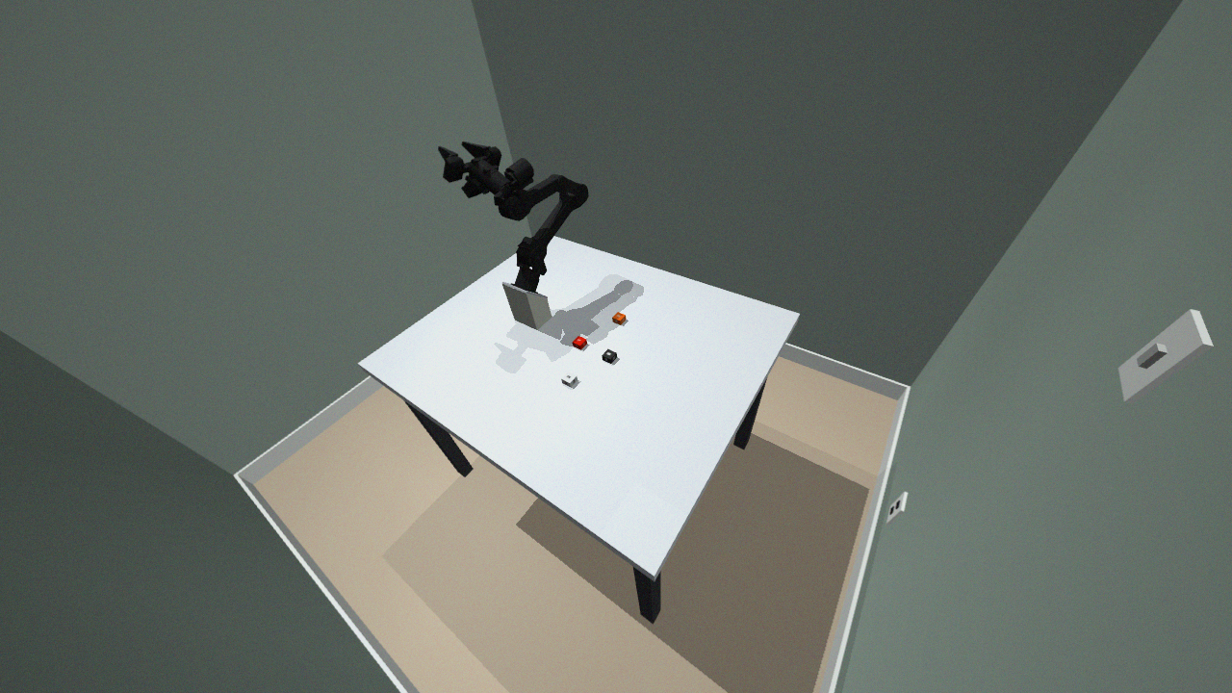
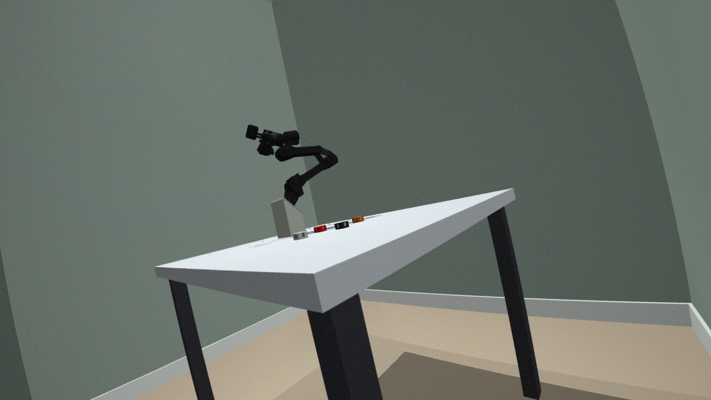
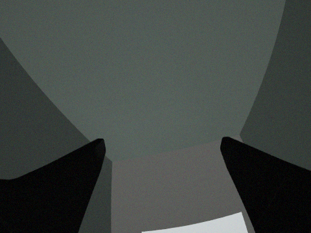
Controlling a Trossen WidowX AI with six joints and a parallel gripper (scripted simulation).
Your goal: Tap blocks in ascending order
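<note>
Right now my gripper tip is 51 cm above the red block marked 1, 41 cm short of it and 7 cm to the left of it. Also, from my gripper tip: orange block marked 2: 51 cm below, 46 cm ahead, 9 cm to the left; then black block marked 8: 52 cm ahead, 51 cm below, 7 cm to the right; then white block marked 3: 51 cm below, 48 cm ahead, 20 cm to the right.
</note>
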